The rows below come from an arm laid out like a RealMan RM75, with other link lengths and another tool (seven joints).
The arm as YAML. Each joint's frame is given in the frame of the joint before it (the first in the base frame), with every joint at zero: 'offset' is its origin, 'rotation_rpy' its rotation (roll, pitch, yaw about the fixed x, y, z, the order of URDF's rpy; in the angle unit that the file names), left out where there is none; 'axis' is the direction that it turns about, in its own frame. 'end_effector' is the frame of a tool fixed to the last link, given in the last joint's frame.
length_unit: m
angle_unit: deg
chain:
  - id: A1
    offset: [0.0, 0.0, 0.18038]
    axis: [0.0, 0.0, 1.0]
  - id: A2
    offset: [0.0, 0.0, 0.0]
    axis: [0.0, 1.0, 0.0]
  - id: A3
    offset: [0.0, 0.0, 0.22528]
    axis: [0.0, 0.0, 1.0]
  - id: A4
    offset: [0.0, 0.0, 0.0]
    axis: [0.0, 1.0, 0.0]
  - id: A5
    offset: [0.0, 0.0, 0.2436]
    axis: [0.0, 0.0, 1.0]
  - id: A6
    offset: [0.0, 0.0, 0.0]
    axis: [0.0, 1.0, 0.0]
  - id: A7
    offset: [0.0, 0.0, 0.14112]
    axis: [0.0, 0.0, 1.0]
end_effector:
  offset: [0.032, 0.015, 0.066]
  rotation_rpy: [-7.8, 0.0, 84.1]
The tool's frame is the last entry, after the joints.
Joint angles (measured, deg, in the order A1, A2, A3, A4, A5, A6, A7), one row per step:
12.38, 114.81, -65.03, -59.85, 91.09, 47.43, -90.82
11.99, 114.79, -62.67, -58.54, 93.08, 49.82, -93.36
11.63, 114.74, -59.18, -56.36, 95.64, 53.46, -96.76
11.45, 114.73, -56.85, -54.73, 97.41, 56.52, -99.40
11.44, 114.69, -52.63, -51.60, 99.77, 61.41, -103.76
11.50, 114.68, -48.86, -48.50, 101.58, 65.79, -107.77
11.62, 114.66, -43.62, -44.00, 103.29, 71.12, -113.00
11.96, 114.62, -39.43, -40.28, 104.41, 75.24, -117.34
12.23, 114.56, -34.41, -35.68, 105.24, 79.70, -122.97
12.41, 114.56, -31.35, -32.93, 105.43, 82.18, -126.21
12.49, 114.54, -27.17, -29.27, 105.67, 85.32, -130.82
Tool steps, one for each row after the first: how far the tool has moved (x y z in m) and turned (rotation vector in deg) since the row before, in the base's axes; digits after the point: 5 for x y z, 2 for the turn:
0.00580, -0.00501, 0.00618, 0.77, 1.17, 0.53
0.00760, -0.00748, 0.00823, 1.15, 1.80, 0.87
0.00299, -0.00594, 0.00415, 0.63, 1.20, 1.28
0.00587, -0.00933, 0.00743, 1.56, 1.72, 1.98
0.00486, -0.00891, 0.00535, 1.69, 1.39, 1.87
0.00828, -0.01241, 0.00631, 2.85, 1.58, 1.87
0.00433, -0.00858, 0.00447, 2.77, 0.99, 1.71
0.00654, -0.01088, 0.00390, 3.79, 0.49, 1.55
0.00342, -0.00631, 0.00140, 2.35, 0.27, 0.71
0.00498, -0.00879, 0.00248, 3.66, 0.06, 0.64

